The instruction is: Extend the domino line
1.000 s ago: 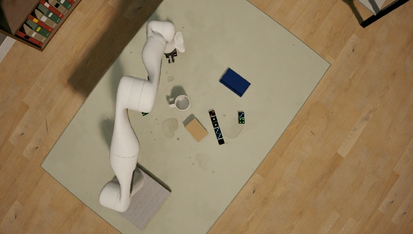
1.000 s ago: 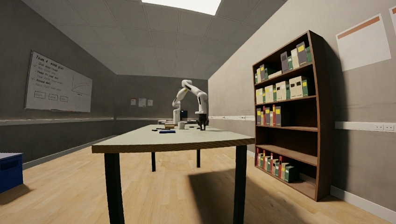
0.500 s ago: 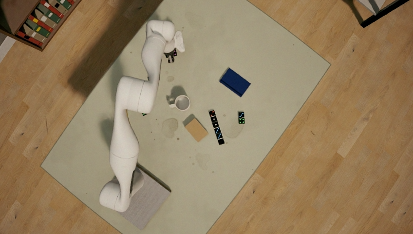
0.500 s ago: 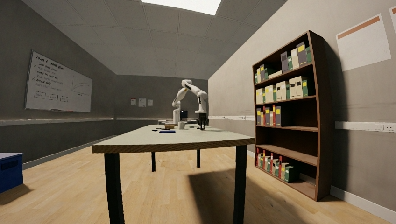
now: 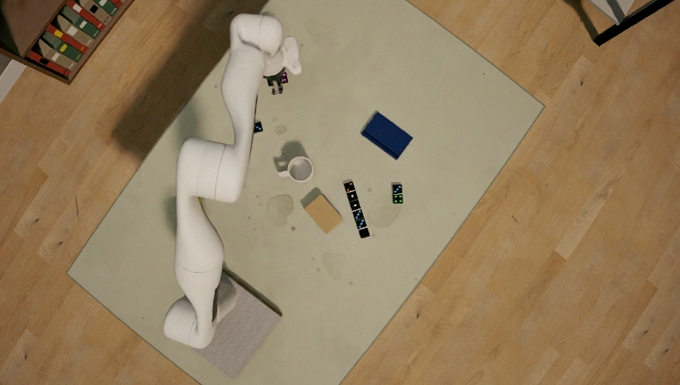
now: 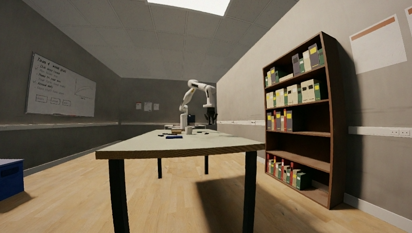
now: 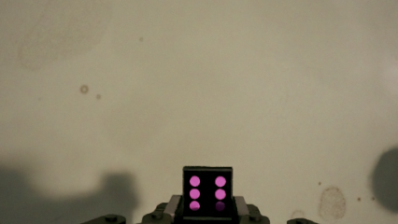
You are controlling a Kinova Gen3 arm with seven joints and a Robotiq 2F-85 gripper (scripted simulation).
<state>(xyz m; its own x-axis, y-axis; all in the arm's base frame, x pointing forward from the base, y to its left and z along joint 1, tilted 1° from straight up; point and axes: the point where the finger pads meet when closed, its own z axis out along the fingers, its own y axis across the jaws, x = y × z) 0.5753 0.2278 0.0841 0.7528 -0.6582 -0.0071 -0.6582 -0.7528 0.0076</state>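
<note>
Right now my hand is 16 cm past the white mug, 19 cm to the left of it and 9 cm above it. The rest, counted from my hand: domino: 1 cm below; then tan block: 21 cm behind, 32 cm to the right, 10 cm below.
</note>
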